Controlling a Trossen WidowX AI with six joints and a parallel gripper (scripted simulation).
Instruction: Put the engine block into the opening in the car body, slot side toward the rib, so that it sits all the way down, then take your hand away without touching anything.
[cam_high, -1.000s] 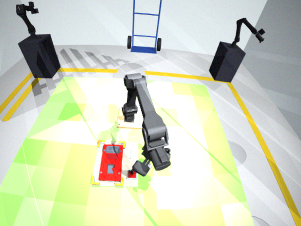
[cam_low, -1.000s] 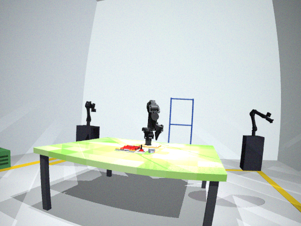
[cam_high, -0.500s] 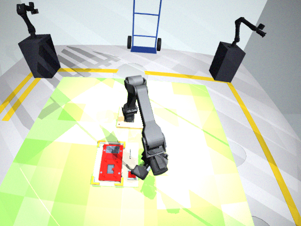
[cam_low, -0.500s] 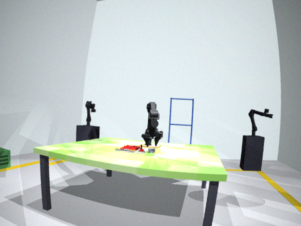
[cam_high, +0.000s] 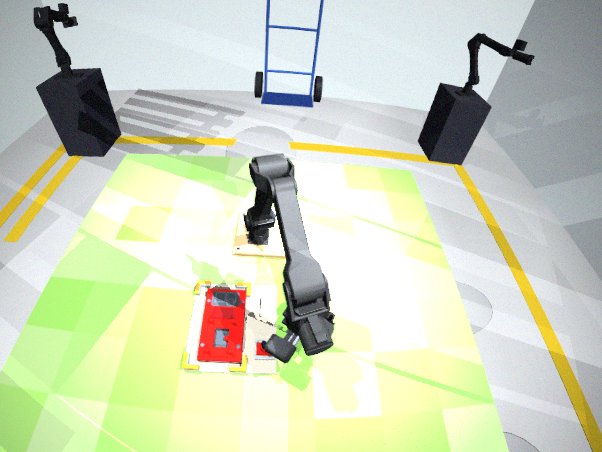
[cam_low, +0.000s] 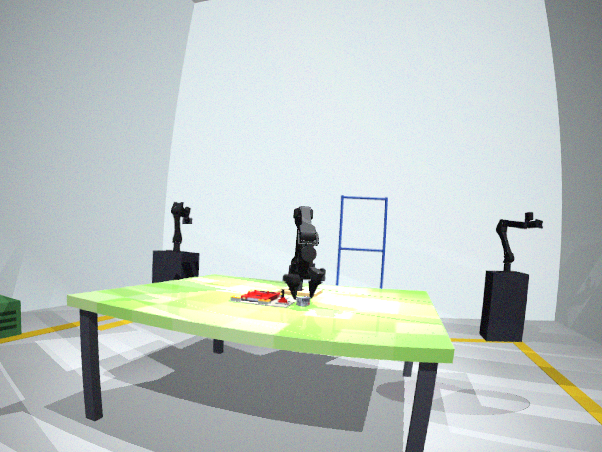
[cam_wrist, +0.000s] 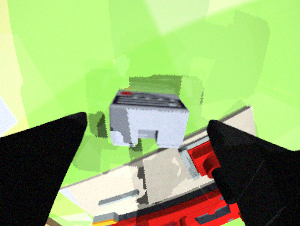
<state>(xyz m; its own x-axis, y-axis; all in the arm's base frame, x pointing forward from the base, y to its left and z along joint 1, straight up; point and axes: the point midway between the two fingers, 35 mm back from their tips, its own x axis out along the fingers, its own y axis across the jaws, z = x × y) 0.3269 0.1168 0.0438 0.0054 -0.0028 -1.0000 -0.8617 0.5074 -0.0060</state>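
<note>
My gripper tip is now right at the grey engine block.
</note>
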